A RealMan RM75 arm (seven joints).
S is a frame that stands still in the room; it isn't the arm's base.
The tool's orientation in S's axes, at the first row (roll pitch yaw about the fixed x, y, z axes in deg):
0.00 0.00 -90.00
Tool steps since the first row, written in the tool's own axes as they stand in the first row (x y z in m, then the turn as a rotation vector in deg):
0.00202 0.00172 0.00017 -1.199 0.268 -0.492
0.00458 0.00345 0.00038 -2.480 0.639 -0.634
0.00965 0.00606 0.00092 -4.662 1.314 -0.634
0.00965 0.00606 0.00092 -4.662 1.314 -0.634
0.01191 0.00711 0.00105 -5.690 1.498 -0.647
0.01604 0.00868 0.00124 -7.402 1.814 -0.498
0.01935 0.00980 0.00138 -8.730 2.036 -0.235
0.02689 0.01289 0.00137 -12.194 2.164 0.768
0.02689 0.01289 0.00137 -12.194 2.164 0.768
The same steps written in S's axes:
0.00172 -0.00202 0.00017 0.268 1.199 -0.492
0.00345 -0.00458 0.00038 0.639 2.480 -0.634
0.00606 -0.00965 0.00092 1.314 4.662 -0.634
0.00606 -0.00965 0.00092 1.314 4.662 -0.634
0.00711 -0.01191 0.00105 1.498 5.690 -0.647
0.00868 -0.01604 0.00124 1.814 7.402 -0.498
0.00980 -0.01935 0.00138 2.036 8.730 -0.235
0.01289 -0.02689 0.00137 2.164 12.194 0.768
0.01289 -0.02689 0.00137 2.164 12.194 0.768

